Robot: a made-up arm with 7 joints.
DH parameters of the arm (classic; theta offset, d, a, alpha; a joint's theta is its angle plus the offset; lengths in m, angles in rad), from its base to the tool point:
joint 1: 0 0.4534 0 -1.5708
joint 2: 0 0 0 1.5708
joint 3: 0 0.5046 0.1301 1.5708
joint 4: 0 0 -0.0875 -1.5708
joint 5: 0 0.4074 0 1.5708
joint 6: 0 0 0.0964 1.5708
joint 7: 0 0 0 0
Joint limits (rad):
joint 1: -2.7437..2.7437
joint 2: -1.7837..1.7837
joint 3: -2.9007..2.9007
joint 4: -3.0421..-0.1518
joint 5: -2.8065..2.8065
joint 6: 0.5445..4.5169
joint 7: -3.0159..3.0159
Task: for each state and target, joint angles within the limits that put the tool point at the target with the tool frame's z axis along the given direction. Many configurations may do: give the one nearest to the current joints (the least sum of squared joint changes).
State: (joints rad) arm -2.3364 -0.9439 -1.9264 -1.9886 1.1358 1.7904 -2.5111
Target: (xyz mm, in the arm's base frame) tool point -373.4 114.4 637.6 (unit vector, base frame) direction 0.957 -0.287 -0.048
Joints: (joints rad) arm -1.8360 -1.0584 -1.2285 -2.6159 0.3493 1.1188 -2.5111
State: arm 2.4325 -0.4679 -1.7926 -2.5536 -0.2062 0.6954 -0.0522
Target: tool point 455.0 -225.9 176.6 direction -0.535 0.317 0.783
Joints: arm 2.1162 -1.0670 -2.6372 -2.2007 0.2998 0.7575 -0.0522
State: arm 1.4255 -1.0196 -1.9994 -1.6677 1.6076 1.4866 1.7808
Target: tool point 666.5 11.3 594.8 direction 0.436 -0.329 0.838
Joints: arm 2.0291 -1.2850 -1.4930 -2.1451 2.4326 1.4367 1.7808
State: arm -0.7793 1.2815 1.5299 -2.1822 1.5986 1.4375 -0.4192
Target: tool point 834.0 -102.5 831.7 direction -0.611 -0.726 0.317
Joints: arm -0.7234 1.4935 2.0627 -1.3321 1.8505 0.8542 -0.4192
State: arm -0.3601 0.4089 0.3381 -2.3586 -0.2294 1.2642 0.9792
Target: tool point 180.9 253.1 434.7 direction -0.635 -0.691 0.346
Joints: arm 0.1214 0.2755 0.8155 -2.8754 0.1652 1.1688 0.9792
